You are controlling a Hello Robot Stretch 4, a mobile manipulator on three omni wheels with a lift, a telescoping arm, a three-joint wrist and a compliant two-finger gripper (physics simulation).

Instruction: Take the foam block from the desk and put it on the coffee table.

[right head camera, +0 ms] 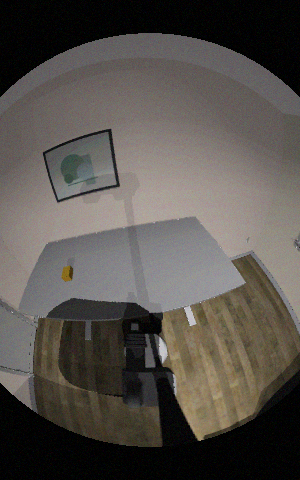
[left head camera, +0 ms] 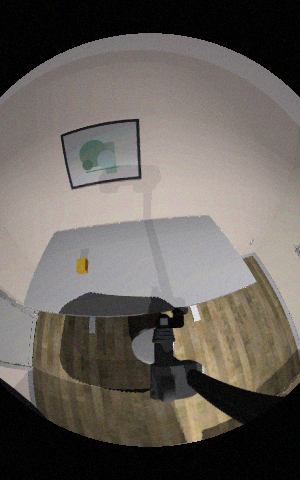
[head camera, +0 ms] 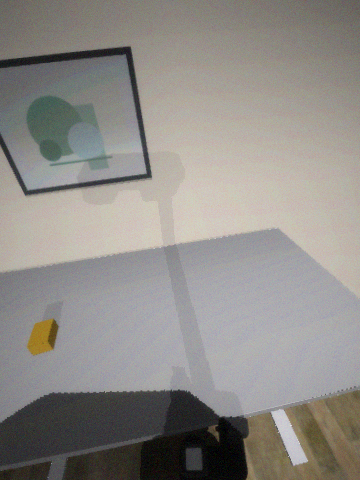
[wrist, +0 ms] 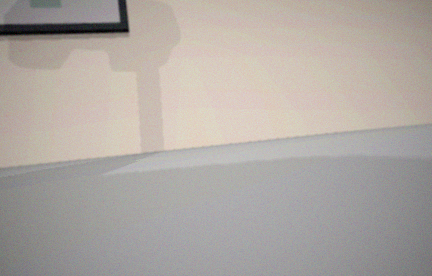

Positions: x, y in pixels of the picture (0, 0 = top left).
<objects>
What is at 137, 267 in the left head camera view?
A grey desk.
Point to a grey desk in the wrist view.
348, 196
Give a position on a yellow foam block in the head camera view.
43, 336
</objects>
